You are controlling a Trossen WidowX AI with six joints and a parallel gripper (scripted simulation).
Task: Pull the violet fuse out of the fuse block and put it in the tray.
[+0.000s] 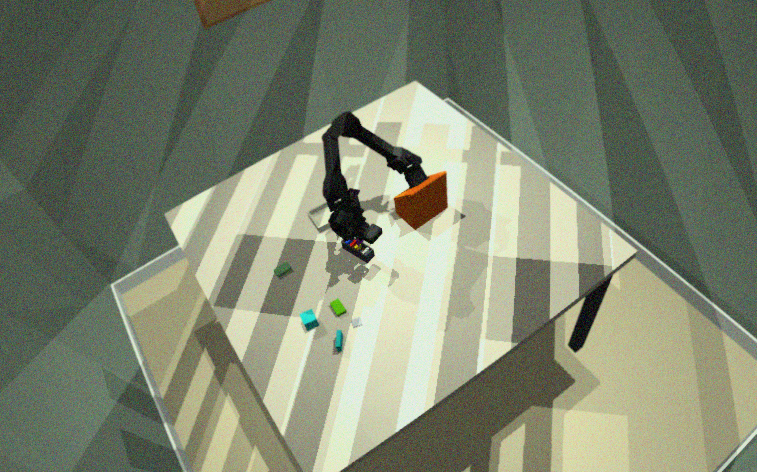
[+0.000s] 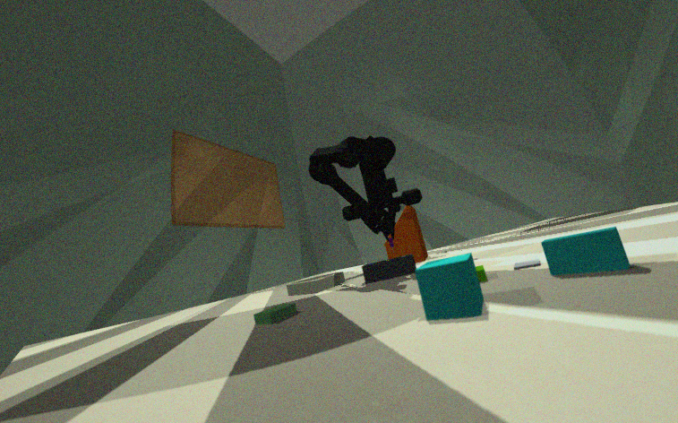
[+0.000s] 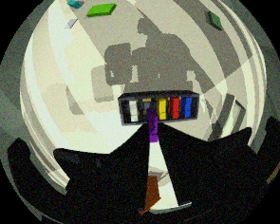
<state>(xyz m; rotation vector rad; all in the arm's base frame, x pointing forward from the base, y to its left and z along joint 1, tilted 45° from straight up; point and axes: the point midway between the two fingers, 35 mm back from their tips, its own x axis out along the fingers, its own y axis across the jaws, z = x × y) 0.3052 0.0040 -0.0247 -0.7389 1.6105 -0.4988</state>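
Right now the grey tray is 230 mm to the right of my gripper tip, 80 mm below it and 20 mm behind it. From my gripper tip the other things lie so: red fuse 60 mm below, 40 mm to the right, 10 mm ahead; violet fuse 10 mm below; yellow fuse 60 mm below, 20 mm to the right, 10 mm ahead.
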